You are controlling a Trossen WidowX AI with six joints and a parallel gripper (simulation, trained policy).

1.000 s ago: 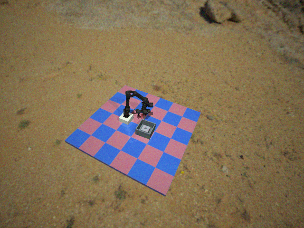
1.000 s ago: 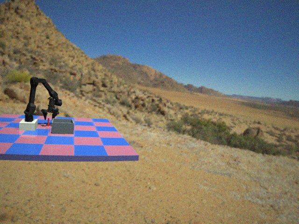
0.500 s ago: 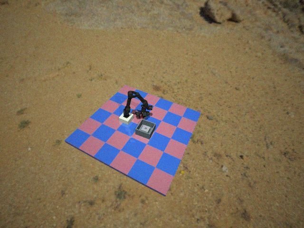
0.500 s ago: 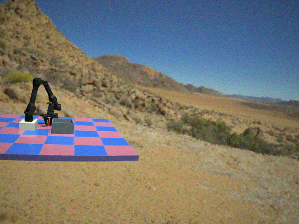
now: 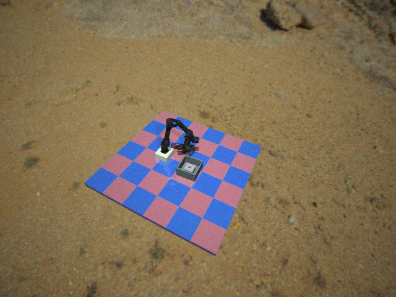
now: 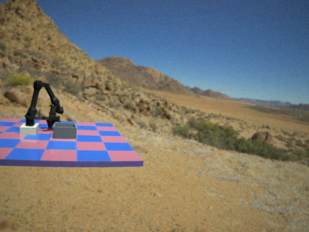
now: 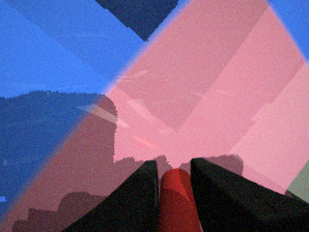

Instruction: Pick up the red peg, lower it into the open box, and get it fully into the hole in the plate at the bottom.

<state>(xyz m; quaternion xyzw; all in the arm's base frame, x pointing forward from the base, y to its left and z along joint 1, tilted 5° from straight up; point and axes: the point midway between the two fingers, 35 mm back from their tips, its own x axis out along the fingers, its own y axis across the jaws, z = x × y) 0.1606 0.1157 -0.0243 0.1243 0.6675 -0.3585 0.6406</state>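
Now: gripper tip 160 mm short of the plate, 140 mm to the left of it and 20 mm below it. The rest, counted from my gripper tip: red peg: 10 mm to the left, 30 mm above; then grey box: 160 mm ahead, 140 mm to the right.
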